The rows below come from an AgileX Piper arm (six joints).
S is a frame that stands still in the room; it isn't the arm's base.
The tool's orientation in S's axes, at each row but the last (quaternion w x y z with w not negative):
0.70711 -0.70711 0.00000 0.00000
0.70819 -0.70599 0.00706 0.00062
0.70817 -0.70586 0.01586 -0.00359
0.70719 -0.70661 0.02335 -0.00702
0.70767 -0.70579 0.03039 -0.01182
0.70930 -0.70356 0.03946 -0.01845
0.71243 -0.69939 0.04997 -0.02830
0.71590 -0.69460 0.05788 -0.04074
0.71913 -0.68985 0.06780 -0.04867
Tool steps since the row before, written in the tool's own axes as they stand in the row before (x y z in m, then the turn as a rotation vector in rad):
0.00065 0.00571 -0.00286 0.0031 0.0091 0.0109
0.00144 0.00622 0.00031 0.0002 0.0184 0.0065
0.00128 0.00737 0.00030 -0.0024 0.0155 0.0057
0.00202 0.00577 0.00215 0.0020 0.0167 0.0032
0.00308 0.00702 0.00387 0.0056 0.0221 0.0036
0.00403 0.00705 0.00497 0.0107 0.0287 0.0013
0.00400 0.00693 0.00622 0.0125 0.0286 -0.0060
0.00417 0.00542 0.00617 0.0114 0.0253 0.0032
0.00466 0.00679 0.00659 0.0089 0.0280 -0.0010
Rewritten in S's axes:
0.00065 -0.00286 -0.00571 0.0031 0.0109 -0.0091
0.00138 0.00032 -0.00623 0.0001 0.0066 -0.0184
0.00116 0.00029 -0.00739 -0.0025 0.0058 -0.0154
0.00198 0.00207 -0.00581 0.0017 0.0031 -0.0167
0.00312 0.00370 -0.00709 0.0052 0.0033 -0.0222
0.00422 0.00469 -0.00713 0.0099 0.0007 -0.0290
0.00446 0.00588 -0.00695 0.0109 -0.0068 -0.0291
0.00487 0.00570 -0.00535 0.0112 0.0024 -0.0255
0.00552 0.00603 -0.00667 0.0080 -0.0012 -0.0283

